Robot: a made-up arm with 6 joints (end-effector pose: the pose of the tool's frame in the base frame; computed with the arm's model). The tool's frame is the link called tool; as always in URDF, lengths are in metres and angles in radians.
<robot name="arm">
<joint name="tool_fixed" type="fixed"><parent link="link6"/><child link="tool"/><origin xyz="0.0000 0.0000 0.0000" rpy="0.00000 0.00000 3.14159"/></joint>
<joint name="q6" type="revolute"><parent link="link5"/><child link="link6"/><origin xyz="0.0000 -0.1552 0.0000" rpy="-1.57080 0.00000 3.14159"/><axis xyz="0 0 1"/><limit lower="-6.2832" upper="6.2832"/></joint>
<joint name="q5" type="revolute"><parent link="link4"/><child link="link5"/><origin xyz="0.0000 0.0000 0.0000" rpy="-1.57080 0.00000 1.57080"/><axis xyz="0 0 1"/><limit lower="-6.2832" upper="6.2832"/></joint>
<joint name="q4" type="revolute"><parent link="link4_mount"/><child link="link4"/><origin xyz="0.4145 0.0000 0.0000" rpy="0.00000 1.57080 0.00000"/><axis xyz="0 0 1"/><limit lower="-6.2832" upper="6.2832"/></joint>
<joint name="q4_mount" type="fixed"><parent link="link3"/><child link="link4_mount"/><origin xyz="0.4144 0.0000 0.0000" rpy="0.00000 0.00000 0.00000"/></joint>
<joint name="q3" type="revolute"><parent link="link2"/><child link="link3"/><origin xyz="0.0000 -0.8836 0.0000" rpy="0.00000 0.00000 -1.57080"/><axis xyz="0 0 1"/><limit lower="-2.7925" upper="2.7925"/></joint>
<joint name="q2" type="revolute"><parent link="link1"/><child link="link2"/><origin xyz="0.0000 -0.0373 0.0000" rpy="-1.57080 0.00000 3.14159"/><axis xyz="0 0 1"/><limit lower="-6.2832" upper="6.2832"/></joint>
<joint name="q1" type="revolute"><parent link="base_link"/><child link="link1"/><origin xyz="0.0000 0.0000 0.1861" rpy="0.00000 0.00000 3.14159"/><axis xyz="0 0 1"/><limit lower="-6.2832" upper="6.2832"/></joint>
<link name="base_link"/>
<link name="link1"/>
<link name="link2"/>
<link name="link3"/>
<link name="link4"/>
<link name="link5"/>
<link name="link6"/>
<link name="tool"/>
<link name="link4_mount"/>
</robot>
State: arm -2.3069 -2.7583 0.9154 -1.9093 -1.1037 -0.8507
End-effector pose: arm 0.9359 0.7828 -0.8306 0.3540 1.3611 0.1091
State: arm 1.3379 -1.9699 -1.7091 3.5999 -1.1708 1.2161
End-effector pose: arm -0.2061 -0.4332 -0.9869 2.5520 -0.2534 -0.6888
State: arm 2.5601 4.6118 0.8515 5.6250 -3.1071 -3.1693
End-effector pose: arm 1.1264 -0.7889 0.5540 -1.3293 -1.9371 0.0487
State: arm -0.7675 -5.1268 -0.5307 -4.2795 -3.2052 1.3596
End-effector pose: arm 0.8958 -0.8001 1.0906 -0.1854 -2.6041 -0.6304
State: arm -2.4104 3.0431 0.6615 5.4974 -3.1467 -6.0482
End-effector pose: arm 0.2279 0.1551 -1.2626 0.5992 -0.0912 -1.3518
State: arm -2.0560 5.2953 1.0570 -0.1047 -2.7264 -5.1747
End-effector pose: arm 0.3897 0.6451 1.3620 -2.6953 0.1743 -0.3262
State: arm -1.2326 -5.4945 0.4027 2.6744 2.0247 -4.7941
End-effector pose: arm 0.5216 -1.1813 1.2063 -0.4208 -1.2644 -2.5716
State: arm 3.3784 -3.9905 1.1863 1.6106 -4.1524 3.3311
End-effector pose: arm -0.3697 -0.2628 -1.1039 0.9684 0.5218 -0.8980
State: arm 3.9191 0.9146 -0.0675 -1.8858 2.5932 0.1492
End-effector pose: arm -0.8868 -0.8173 1.2051 -1.7962 0.9904 0.3722
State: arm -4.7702 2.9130 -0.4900 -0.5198 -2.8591 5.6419
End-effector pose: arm -0.0196 0.6783 -1.1615 0.2736 -0.4521 1.3121
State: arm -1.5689 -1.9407 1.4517 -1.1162 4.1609 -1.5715
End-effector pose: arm 0.1537 1.2265 0.4994 0.9911 2.1091 0.5729
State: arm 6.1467 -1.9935 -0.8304 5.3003 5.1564 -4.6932
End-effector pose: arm -0.9814 0.2901 -1.0514 1.1734 2.4207 1.4104
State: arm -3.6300 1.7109 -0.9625 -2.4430 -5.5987 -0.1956
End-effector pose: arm -1.2822 0.7106 0.8094 -0.4578 0.0062 -0.1450
